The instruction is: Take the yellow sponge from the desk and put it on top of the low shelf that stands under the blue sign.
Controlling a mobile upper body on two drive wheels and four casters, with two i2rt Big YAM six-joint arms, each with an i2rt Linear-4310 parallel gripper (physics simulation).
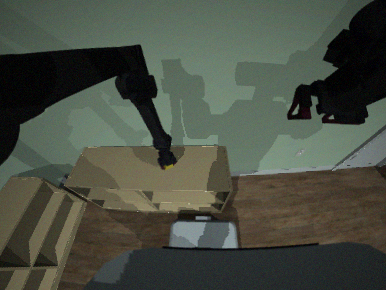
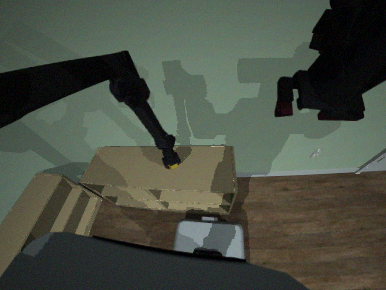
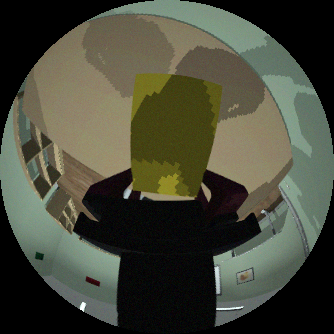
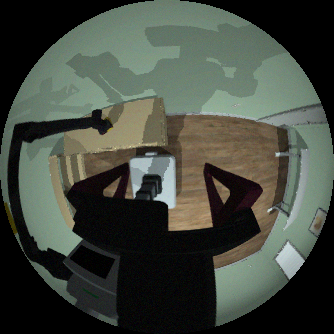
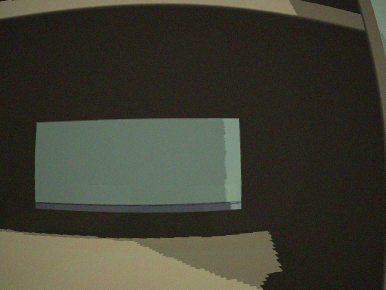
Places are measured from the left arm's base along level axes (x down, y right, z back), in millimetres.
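Pixels of known places: left gripper, fingertip midpoint: [image 1: 168, 167] [image 2: 173, 166] [image 3: 166, 166] [image 4: 109, 128]; right gripper, fingertip midpoint: [image 1: 305, 118] [image 2: 297, 115] [image 4: 166, 166].
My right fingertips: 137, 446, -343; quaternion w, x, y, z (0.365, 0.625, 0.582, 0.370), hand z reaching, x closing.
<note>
Behind a point stands the place of what it marks, as x, y, z.
The yellow sponge [image 1: 169, 166] {726, -7, -559} [image 2: 173, 166] {725, -13, -556} [image 3: 175, 130] {706, -38, -611} [image 4: 109, 125] is held between the fingers of my left gripper [image 1: 166, 163] {739, -15, -563} [image 2: 171, 162] {739, -15, -563} [image 3: 166, 166] {739, -15, -563}. My left gripper is shut on it and points down over the middle of the low shelf's top. The low, light wooden shelf [image 1: 115, 167] {800, -438, -581} [image 2: 130, 167] {800, -386, -573} [image 3: 90, 120] {800, -169, -536} [image 4: 140, 120] {800, 226, -604} stands against the green wall. Shadows fall on its top near the sponge; the exact gap below the sponge is hard to tell. My right gripper [image 1: 317, 119] [image 2: 306, 116] {137, 446, -343} [image 4: 166, 166] {137, 446, -343} is open and empty, out to the right. The blue sign does not show.
Another wooden shelf unit [image 1: 17, 190] {800, -1234, -329} [image 2: 27, 200] {800, -1275, -183} stands at the left, close to the low shelf. The robot's light grey base [image 1: 202, 234] {1150, 218, -209} [image 2: 205, 236] {1150, 201, -199} is in front of the low shelf. A green sign [image 3: 39, 256] and a red sign [image 3: 92, 281] {-352, -52, 2946} hang on a far wall.
</note>
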